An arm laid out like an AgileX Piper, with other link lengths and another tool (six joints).
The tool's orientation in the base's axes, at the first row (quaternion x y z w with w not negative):
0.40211, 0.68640, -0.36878, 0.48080
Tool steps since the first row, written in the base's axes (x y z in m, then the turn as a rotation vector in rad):
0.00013, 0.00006, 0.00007, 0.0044, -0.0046, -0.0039
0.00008, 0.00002, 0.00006, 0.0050, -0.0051, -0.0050
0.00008, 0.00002, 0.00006, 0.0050, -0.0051, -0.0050
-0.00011, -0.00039, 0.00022, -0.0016, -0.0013, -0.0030
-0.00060, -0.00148, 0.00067, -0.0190, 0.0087, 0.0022
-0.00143, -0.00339, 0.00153, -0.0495, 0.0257, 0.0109
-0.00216, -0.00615, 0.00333, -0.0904, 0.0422, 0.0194
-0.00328, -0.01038, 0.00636, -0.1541, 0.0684, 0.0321
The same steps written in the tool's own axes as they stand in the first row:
-0.00008, 0.00013, -0.00002, 0.0019, 0.0026, 0.0067
-0.00007, 0.00007, 0.00000, 0.0027, 0.0031, 0.0077
-0.00007, 0.00007, 0.00000, 0.0027, 0.0031, 0.0077
-0.00026, -0.00028, 0.00025, 0.0030, -0.0016, 0.0014
-0.00080, -0.00122, 0.00093, 0.0037, -0.0140, -0.0153
-0.00183, -0.00285, 0.00210, 0.0053, -0.0358, -0.0438
-0.00394, -0.00484, 0.00382, 0.0091, -0.0672, -0.0757
-0.00743, -0.00793, 0.00639, 0.0158, -0.1159, -0.1256

